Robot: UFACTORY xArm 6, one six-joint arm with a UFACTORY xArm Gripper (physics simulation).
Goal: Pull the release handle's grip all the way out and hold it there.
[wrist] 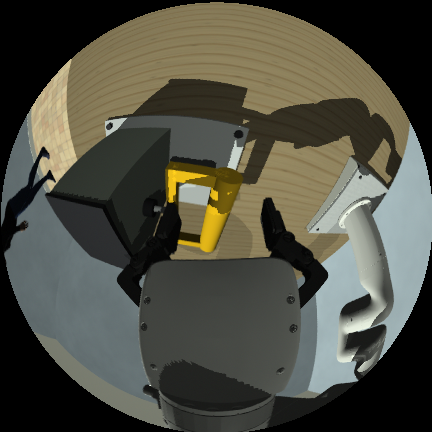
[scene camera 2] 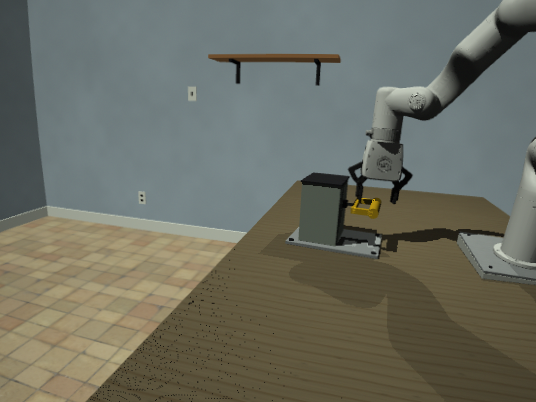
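The release handle's yellow grip (scene camera 2: 374, 209) (wrist: 216, 220) is a thick round bar on a yellow frame, standing out from the side of a grey box (scene camera 2: 318, 214) (wrist: 137, 165) with a black top. A short stem joins the frame to the box. My gripper (scene camera 2: 376, 200) (wrist: 219, 209) is open and empty, pointing down. Its fingertips are near the height of the frame's top. In the wrist view one finger is on the box side and covers part of the frame; the other is on the far side of the round bar, with a gap. Contact cannot be told.
The box stands on a light grey base plate (scene camera 2: 320, 247) (wrist: 200, 131) on the wooden table (scene camera 2: 300, 320) (wrist: 210, 45). The arm's mounting plate (scene camera 2: 471, 253) (wrist: 327, 206) is at the right. A shelf (scene camera 2: 274, 58) hangs on the wall. A person (wrist: 25, 195) shows at the wrist view's left edge.
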